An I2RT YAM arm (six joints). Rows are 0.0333 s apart.
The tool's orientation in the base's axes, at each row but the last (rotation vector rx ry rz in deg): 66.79, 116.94, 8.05; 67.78, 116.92, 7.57; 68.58, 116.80, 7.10; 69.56, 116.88, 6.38; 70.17, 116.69, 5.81; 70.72, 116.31, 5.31; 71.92, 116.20, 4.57; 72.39, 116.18, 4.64; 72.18, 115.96, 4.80; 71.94, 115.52, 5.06; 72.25, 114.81, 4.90
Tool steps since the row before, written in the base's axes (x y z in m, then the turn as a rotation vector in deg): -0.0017, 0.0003, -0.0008, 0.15, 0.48, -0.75; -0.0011, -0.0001, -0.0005, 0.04, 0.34, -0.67; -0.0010, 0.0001, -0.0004, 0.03, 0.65, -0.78; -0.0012, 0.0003, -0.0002, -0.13, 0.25, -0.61; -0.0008, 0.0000, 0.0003, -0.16, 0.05, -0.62; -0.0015, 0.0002, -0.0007, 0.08, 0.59, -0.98; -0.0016, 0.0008, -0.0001, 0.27, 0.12, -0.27; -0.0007, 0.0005, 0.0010, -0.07, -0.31, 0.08; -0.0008, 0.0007, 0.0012, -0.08, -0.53, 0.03; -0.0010, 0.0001, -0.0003, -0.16, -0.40, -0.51; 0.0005, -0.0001, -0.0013, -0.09, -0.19, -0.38
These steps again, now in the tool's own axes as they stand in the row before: 0.0012, -0.0014, -0.0006, 0.75, 0.05, 0.50; 0.0005, -0.0010, -0.0003, 0.63, -0.07, 0.41; 0.0006, -0.0008, -0.0004, 0.94, 0.05, 0.39; 0.0007, -0.0008, -0.0007, 0.57, -0.22, 0.28; 0.0000, -0.0005, -0.0007, 0.43, -0.35, 0.33; 0.0009, -0.0013, -0.0005, 0.99, -0.03, 0.58; 0.0011, -0.0008, -0.0012, 0.18, 0.15, 0.32; 0.0000, 0.0001, -0.0013, -0.27, -0.18, 0.00; 0.0001, 0.0003, -0.0016, -0.42, -0.32, 0.09; 0.0005, -0.0008, -0.0004, 0.00, -0.54, 0.39; 0.0005, -0.0002, 0.0013, 0.08, -0.33, 0.28
